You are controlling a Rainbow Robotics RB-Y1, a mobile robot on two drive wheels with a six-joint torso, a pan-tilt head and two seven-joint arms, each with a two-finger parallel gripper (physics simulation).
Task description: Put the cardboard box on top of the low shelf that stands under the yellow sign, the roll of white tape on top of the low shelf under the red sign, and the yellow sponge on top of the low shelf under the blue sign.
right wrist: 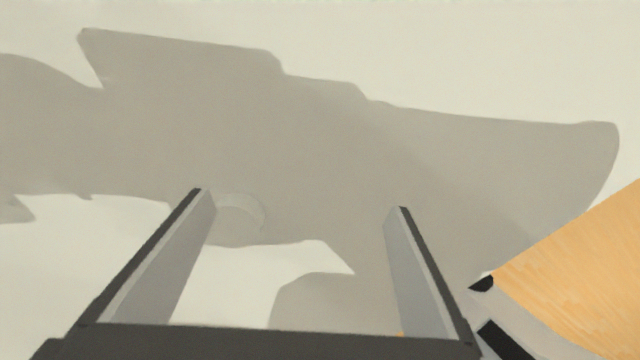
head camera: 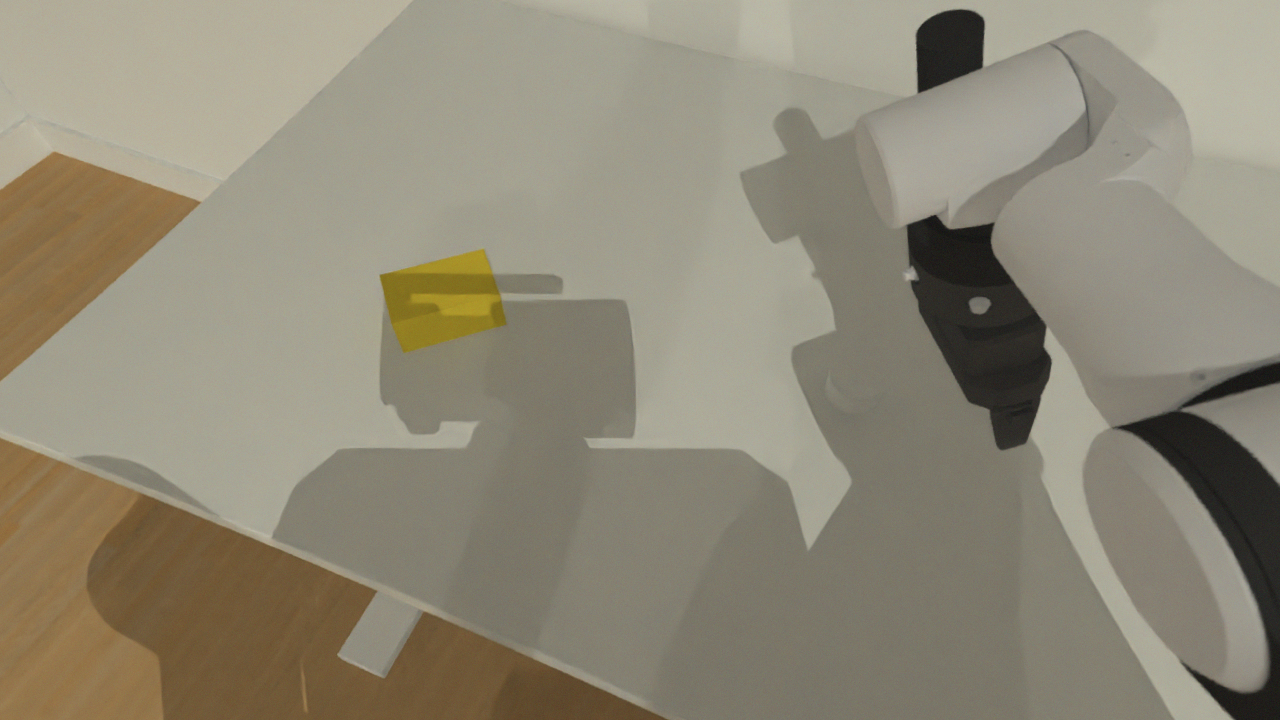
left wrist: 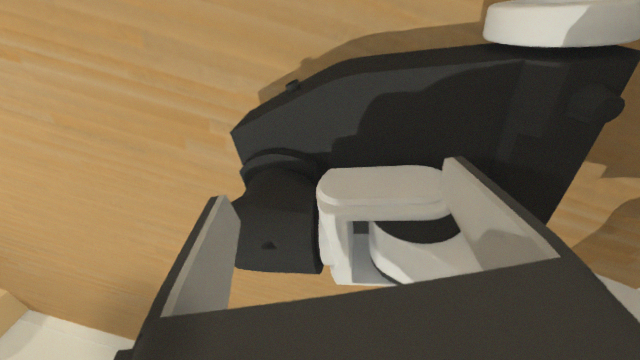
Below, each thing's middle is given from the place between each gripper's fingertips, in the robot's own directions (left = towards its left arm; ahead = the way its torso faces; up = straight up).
Labels:
Right now my right hand is 14 cm short of the yellow sponge (head camera: 439, 301), 46 cm to the right of it and 6 cm above it.
Right now my left hand is 84 cm short of the yellow sponge, 26 cm below it and 5 cm to the left of it.

